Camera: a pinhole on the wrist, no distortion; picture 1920 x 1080 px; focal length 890.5 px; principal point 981.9 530.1 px. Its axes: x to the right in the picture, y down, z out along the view. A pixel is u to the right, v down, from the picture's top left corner.
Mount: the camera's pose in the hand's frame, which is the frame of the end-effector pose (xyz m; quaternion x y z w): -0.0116 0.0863 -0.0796 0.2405 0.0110 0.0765 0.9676
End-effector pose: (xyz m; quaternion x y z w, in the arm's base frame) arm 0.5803 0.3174 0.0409 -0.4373 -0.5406 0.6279 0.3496
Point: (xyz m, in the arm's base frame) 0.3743 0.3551 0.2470
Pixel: 1085.9 168.5
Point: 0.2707 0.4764 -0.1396
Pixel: outside the picture
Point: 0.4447 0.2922 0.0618
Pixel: 1063.2 537.6
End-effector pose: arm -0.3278 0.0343 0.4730 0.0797 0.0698 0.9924 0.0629
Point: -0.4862 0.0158 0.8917
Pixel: 1482.8 945.1
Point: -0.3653 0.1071 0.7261
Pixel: 1190.4 629.7
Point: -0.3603 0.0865 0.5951
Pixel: 1184.2 464.5
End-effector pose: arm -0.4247 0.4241 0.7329 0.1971 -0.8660 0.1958 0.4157
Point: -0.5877 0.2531 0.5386
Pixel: 913.0 715.7
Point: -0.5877 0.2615 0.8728
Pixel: 1751.8 203.7
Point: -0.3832 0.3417 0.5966
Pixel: 467.7 376.8
